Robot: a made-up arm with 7 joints.
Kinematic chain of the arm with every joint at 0, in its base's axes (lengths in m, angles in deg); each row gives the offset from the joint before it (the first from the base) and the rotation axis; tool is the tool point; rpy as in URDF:
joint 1: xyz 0 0 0.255 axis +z
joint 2: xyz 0 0 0 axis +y
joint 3: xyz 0 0 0.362 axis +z
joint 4: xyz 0.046 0 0 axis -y
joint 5: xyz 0.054 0 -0.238 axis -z
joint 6: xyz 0 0 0 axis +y
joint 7: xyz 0.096 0 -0.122 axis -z
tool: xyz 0 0 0 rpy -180 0 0
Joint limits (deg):
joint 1: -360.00..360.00
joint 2: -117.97..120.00
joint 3: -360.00..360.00
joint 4: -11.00..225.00
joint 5: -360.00..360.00
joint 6: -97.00..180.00
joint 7: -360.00..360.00
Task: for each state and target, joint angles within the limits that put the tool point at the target. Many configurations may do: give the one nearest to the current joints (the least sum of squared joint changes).
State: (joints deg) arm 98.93 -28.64 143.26 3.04 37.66 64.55 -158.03
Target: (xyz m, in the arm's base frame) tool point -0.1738 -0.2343 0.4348
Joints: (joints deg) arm 89.36 17.53 142.02 45.10 41.37 59.35 -158.03
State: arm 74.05 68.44 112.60 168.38 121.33 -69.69 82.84
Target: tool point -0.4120 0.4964 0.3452
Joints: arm 112.88 76.23 114.05 163.18 119.88 -37.19 82.84
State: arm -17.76 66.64 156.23 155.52 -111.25 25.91 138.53
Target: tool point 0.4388 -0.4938 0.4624
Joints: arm -43.47 94.21 168.56 144.86 -115.70 -11.06 138.53
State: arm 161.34 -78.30 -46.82 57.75 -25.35 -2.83 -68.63
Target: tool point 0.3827 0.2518 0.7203
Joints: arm 175.51 -66.76 -49.74 90.49 -20.21 -3.57 -68.63
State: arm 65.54 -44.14 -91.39 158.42 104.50 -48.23 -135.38
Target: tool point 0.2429 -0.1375 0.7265
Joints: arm 88.72 -9.66 -71.65 134.87 124.44 -62.34 -135.38
